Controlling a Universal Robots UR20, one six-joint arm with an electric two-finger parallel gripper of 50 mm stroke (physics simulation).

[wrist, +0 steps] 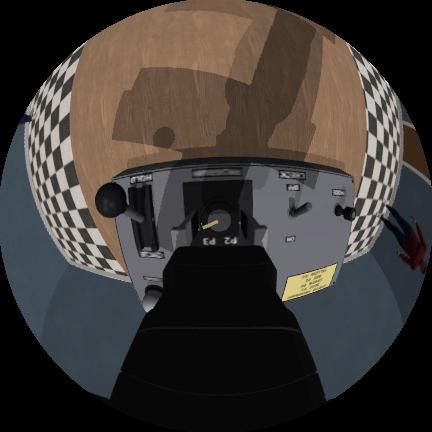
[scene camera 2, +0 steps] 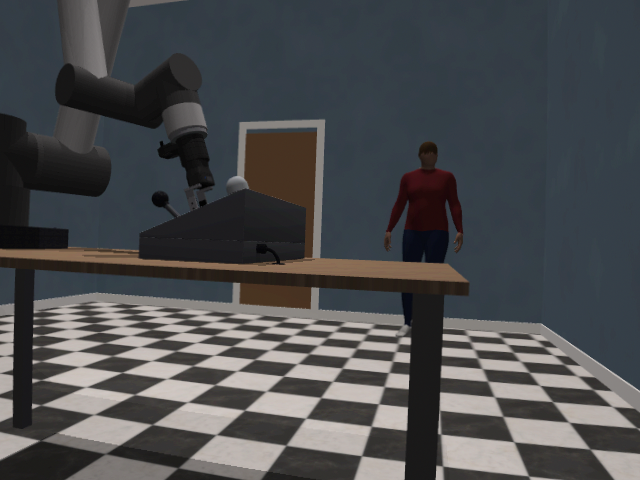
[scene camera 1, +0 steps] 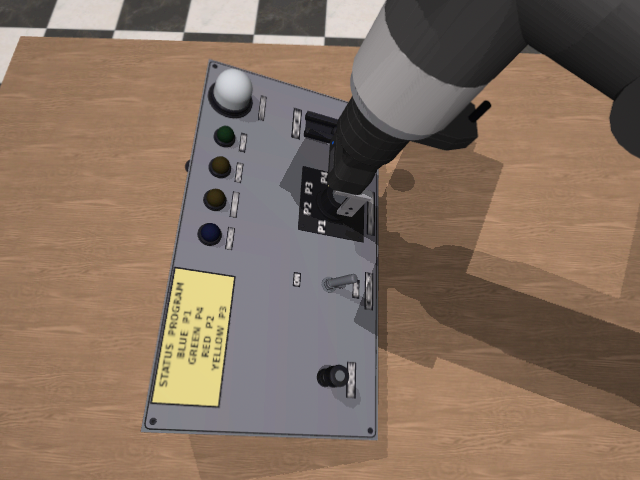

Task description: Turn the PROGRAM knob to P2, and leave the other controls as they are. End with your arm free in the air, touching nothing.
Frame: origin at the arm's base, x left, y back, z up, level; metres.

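Seen in the pictures: gripper, fingertip midpoint: (wrist: 219,218) (scene camera 1: 345,194).
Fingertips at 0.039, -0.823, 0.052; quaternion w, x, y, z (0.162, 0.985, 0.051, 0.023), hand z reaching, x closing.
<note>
A point is followed by its place in that frame, as x, y, z.
The PROGRAM knob (scene camera 1: 327,202) @[0.054, -0.845, 0.048] (wrist: 219,219) @[0.040, -0.826, 0.049] is dark and round, on a black plate (scene camera 1: 309,227) @[0.088, -0.864, 0.033] (wrist: 191,192) @[0.000, -0.811, 0.007] marked P1 to P4. In the wrist view its yellow pointer line (wrist: 210,224) @[0.029, -0.832, 0.051] points down-left, to the P4 side of the P3 label (wrist: 209,241) @[0.030, -0.877, 0.035] and away from the P2 label (wrist: 230,240) @[0.062, -0.873, 0.035]. My gripper (scene camera 1: 341,203) @[0.039, -0.823, 0.052] (scene camera 2: 196,199) (wrist: 219,218) @[0.039, -0.823, 0.052] is open, its fingers on either side of the knob. Whether either finger touches it, I cannot tell. In scene camera 1 the gripper hides part of the knob and the pointer.
The black ball-ended lever (scene camera 2: 160,198) @[-0.101, -0.803, 0.075] (wrist: 110,200) @[-0.073, -0.784, 0.089] stands beside the knob. The CHECK toggle (scene camera 1: 342,282) @[0.162, -0.807, 0.045] (wrist: 301,208) @[0.151, -0.802, 0.047] leans toward OFF. The MODE knob (scene camera 1: 337,376) @[0.279, -0.796, 0.063] (wrist: 346,212) @[0.265, -0.797, 0.051], white dome (scene camera 1: 233,88) @[-0.056, -0.990, 0.122] (scene camera 2: 237,184) @[-0.093, -1.010, 0.107] and a yellow card (scene camera 1: 193,335) @[0.263, -0.967, 0.081] (wrist: 310,282) @[0.258, -0.964, 0.079] are on the panel. A person (scene camera 2: 428,201) stands beyond the table.
</note>
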